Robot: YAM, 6 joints.
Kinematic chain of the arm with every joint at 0, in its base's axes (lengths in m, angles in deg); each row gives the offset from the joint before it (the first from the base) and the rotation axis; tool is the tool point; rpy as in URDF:
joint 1: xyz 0 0 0.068 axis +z
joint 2: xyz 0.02 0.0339 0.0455 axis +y
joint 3: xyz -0.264 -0.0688 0 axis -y
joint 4: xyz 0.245 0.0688 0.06 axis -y
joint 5: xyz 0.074 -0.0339 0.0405 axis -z
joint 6: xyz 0.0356 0 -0.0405 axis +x
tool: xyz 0 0 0 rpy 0 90 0
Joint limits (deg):
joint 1: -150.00..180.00
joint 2: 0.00..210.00
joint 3: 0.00..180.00
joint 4: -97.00..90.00
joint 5: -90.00..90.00
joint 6: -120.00..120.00
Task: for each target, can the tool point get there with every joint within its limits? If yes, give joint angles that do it. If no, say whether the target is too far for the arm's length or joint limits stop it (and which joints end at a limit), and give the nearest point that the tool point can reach.
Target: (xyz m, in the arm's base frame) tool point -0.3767 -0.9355 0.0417
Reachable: no: too far | nearest point -0.2406 -0.5976 0.0682 | short by 0.365 m
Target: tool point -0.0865 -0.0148 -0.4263
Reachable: no: joint limits stop it (at a limit: joint 1, joint 2) | nearest point -0.1151 -0.0046 -0.3545 | short by 0.078 m
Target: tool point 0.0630 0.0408 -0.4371
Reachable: no: joint limits stop it (at a limit: joint 2) | nearest point 0.0924 0.0598 -0.3527 | short by 0.091 m
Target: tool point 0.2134 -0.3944 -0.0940
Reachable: yes | joints -60.91 164.28 108.01 -39.84 8.51 57.81
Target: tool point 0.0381 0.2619 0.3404
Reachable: yes | joints 74.40 69.42 55.60 0.32 -71.21 -72.23
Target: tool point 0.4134 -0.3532 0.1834
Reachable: yes | joints -37.51 138.60 113.58 -10.52 53.13 23.34
